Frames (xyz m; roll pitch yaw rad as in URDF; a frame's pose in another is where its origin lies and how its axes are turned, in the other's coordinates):
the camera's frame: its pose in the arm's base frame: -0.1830 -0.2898 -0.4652 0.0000 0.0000 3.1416
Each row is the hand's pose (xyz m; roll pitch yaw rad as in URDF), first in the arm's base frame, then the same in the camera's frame.
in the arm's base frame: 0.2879 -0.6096 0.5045 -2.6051 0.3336 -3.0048
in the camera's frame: -0.4709 0.3198 0.9697 -2.6051 0.3336 0.1368
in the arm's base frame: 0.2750 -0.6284 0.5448 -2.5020 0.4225 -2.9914
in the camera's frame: -0.4580 0.3386 1.0100 -2.5020 0.4225 0.1502
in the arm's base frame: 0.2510 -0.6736 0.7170 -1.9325 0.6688 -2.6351
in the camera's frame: -0.4340 0.3838 1.1822 -1.9325 0.6688 0.5065
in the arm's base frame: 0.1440 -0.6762 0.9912 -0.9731 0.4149 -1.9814
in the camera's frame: -0.3270 0.3864 1.4564 -0.9731 0.4149 1.1602
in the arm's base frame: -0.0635 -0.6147 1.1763 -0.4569 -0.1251 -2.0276
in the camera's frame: -0.1195 0.3249 1.6415 -0.4569 -0.1251 1.1140
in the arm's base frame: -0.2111 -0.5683 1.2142 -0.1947 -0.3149 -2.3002
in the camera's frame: 0.0281 0.2785 1.6794 -0.1947 -0.3149 0.8414
